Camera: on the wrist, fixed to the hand. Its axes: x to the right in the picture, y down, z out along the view.
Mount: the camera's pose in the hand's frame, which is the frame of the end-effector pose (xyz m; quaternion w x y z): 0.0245 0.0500 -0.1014 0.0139 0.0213 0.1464 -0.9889
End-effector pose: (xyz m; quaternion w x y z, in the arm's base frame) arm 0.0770 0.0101 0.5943 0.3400 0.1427 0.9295 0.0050
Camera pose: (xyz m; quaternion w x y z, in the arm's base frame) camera 0.0080 0.0735 0.6621 0.1295 0.9107 -0.2039 0.3351
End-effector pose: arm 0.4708 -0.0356 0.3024 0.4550 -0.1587 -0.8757 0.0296
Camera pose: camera 0.5520 0.0099 0.3711 0.1672 0.8692 -0.1019 -0.4541
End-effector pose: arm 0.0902 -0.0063 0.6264 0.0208 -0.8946 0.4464 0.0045
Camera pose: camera 0.0639 -0.0601 0.7254 0.0416 0.4541 0.8753 0.1610
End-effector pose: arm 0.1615 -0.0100 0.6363 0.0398 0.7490 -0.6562 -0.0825
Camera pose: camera 0.1336 -0.0460 0.7426 0.0009 -0.6723 -0.7356 -0.0831
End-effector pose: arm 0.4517 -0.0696 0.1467 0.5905 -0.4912 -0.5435 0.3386
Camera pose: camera 0.5616 -0.0538 0.1143 0.4331 0.4936 -0.3996 -0.6396
